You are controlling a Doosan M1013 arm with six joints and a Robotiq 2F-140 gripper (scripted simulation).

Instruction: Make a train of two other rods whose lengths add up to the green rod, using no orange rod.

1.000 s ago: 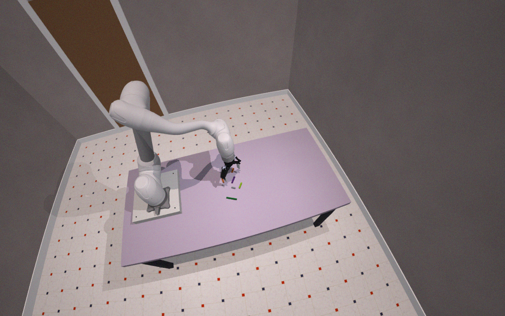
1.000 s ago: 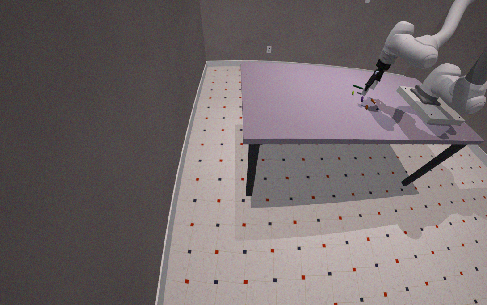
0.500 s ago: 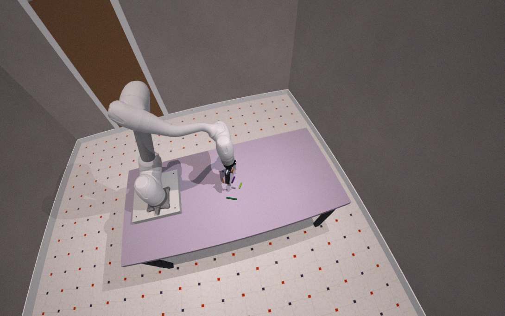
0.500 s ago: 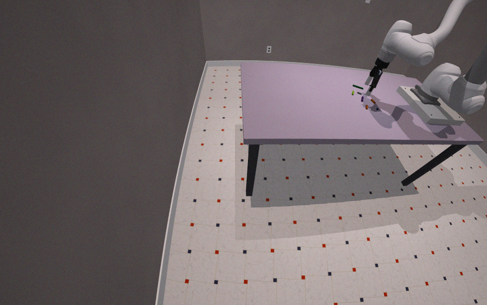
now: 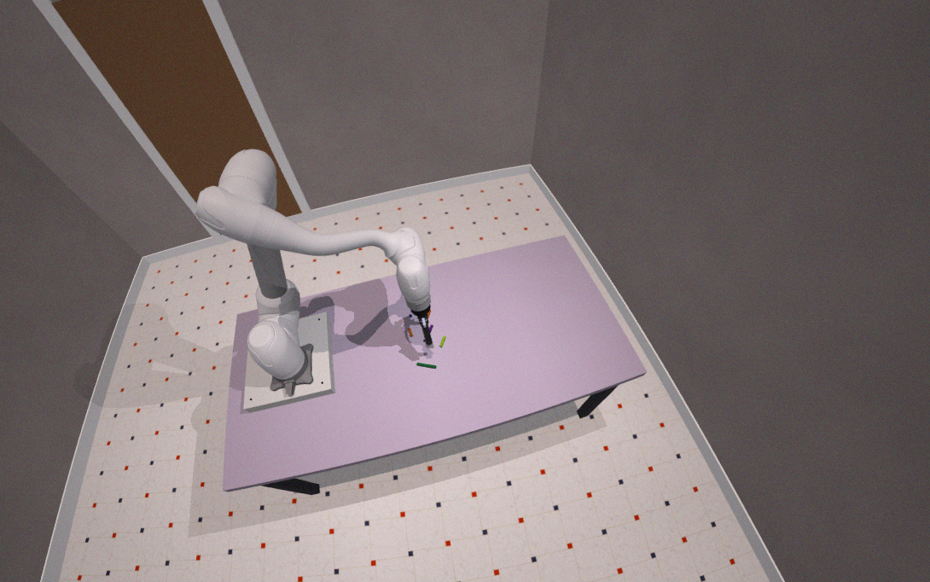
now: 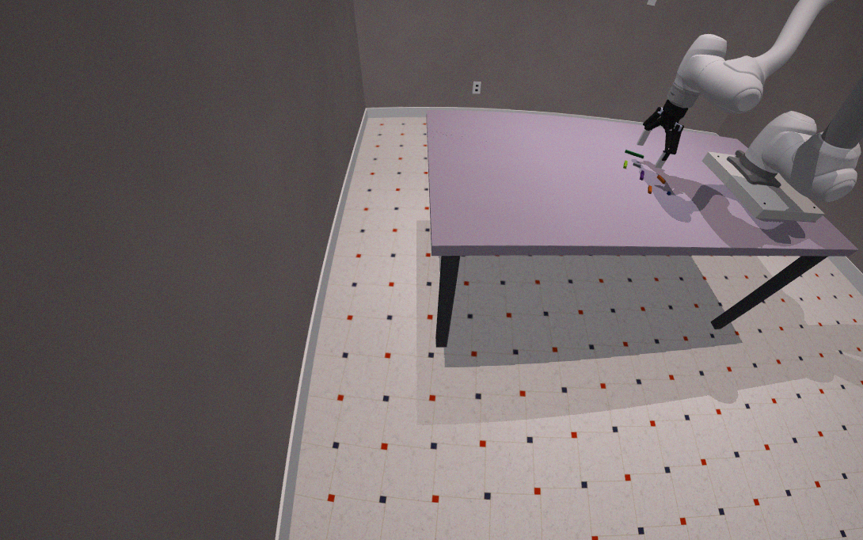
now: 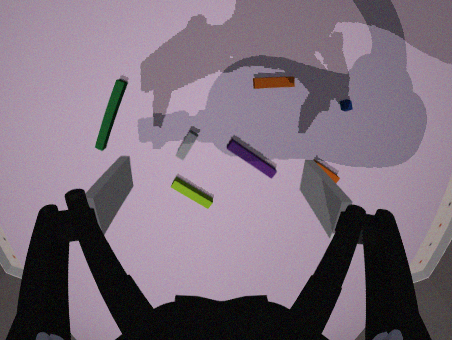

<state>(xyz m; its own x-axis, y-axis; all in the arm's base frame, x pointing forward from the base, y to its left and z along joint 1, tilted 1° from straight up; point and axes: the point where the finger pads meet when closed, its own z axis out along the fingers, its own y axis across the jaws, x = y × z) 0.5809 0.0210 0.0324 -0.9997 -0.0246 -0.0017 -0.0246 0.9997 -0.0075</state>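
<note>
Now: the grey rod 3 cm to the right of my hand and 8 cm below it. Also, from my hand: lime rod 6 cm ahead, 3 cm to the right, 8 cm below; purple rod 1 cm ahead, 4 cm to the left, 8 cm below; green rod 3 cm behind, 12 cm to the right, 8 cm below.
</note>
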